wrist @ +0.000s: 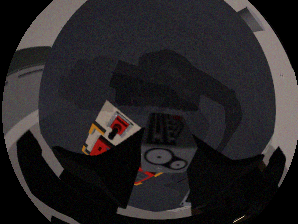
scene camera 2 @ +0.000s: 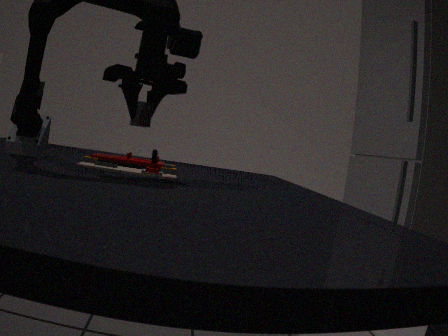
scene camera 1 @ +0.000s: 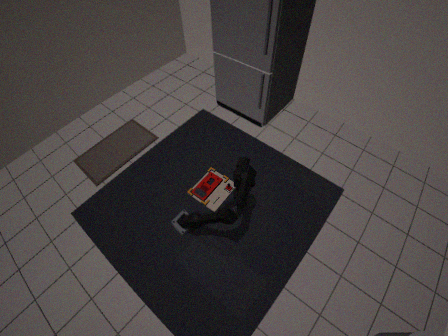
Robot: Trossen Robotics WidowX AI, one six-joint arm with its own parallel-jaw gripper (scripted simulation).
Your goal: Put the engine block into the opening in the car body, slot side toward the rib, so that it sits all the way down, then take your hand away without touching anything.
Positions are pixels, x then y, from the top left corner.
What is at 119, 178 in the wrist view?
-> My gripper.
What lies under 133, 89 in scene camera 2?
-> My gripper.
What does my gripper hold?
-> A grey engine block.
